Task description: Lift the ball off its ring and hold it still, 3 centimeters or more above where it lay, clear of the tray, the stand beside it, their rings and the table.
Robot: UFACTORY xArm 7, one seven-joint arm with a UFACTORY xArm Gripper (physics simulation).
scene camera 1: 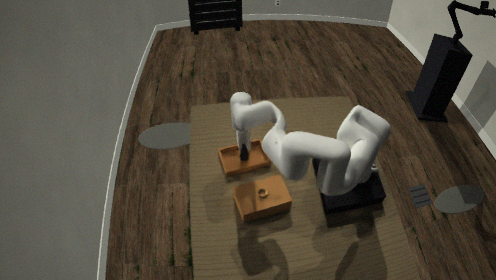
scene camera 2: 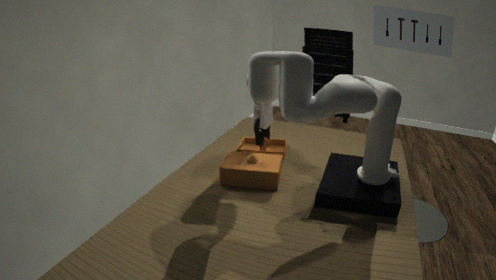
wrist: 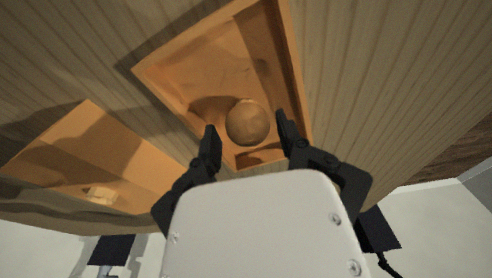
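Where they show: gripper, fingertip midpoint: (scene camera 1: 243, 153) (scene camera 2: 262, 141) (wrist: 246, 126); arm's base at its link origin: (scene camera 2: 373, 175).
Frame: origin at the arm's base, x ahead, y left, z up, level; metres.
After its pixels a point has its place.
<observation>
The brown ball (wrist: 247, 123) @(x 0.511, y -0.086, z -0.005 m) sits on its ring in the near end of the orange tray (scene camera 1: 250, 169) @(x 0.462, y -0.028, z -0.048 m) (scene camera 2: 286, 145) @(x 0.409, y -0.132, z -0.032 m) (wrist: 298, 75) @(x 0.543, y -0.133, z -0.028 m); a sliver of the ring shows at the ball's edge in the wrist view. My gripper (scene camera 1: 244, 153) @(x 0.494, y -0.085, z -0.018 m) (scene camera 2: 262, 140) @(x 0.494, y -0.085, z -0.018 m) (wrist: 246, 126) @(x 0.494, y -0.085, z -0.018 m) is partly open and points down over the tray. In the wrist view its two black fingers stand on either side of the ball, with a gap on each side. In scene camera 1 the fingers hide the ball. The orange stand (scene camera 1: 265, 204) @(x 0.393, y 0.171, z 0.009 m) (scene camera 2: 250, 176) @(x 0.375, y 0.183, z -0.013 m) (wrist: 145, 162) @(x 0.428, y 0.064, z -0.025 m) is beside the tray, with an empty ring (scene camera 1: 263, 193) @(x 0.403, y 0.123, z 0.008 m) (scene camera 2: 252, 159) @(x 0.412, y 0.115, z 0.009 m) (wrist: 101, 195) @(x 0.419, y 0.114, z 0.019 m) on top.
The wooden table (scene camera 1: 215, 240) @(x 0.567, y 0.312, z -0.056 m) (scene camera 2: 150, 230) @(x 0.472, y 0.543, z -0.056 m) (wrist: 360, 75) @(x 0.528, y -0.216, z -0.056 m) carries the tray, the stand and the arm's black base (scene camera 1: 350, 200) @(x 0.051, y 0.144, z -0.005 m) (scene camera 2: 357, 200) @(x 0.017, y 0.157, z -0.010 m). The stand's block is close to the tray. The tray's raised walls surround the ball's place.
</observation>
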